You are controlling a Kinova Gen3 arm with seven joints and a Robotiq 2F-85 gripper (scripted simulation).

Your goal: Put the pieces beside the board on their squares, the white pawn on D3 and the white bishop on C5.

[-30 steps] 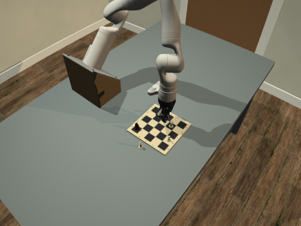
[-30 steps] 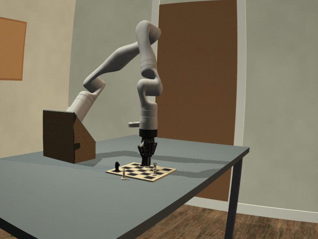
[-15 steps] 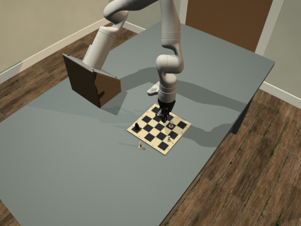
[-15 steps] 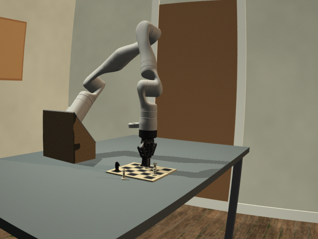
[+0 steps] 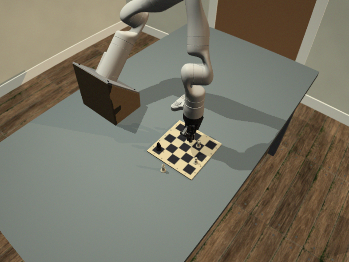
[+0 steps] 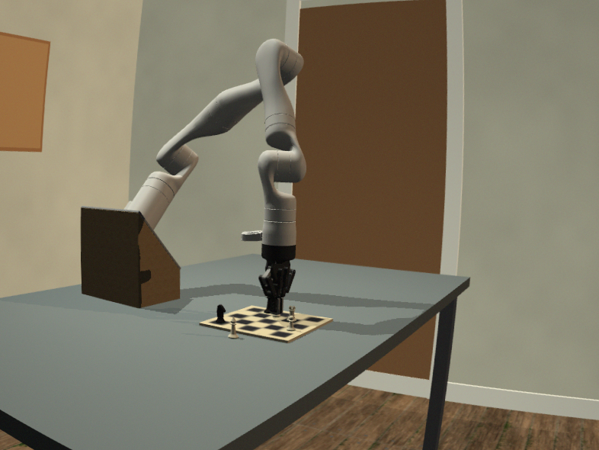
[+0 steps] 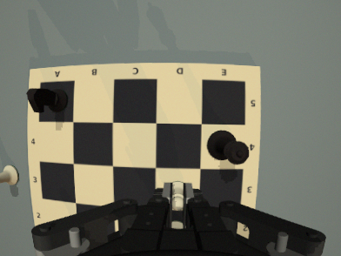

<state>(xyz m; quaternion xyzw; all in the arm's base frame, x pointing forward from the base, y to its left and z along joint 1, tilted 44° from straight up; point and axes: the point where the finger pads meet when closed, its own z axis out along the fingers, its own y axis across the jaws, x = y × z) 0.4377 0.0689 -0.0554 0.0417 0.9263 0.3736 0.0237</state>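
Right now the small chessboard is 40 mm to the right of my hand and 30 mm below it. From my hand the other things lie so: black knight (80 mm behind, 110 mm to the right, 10 mm below).
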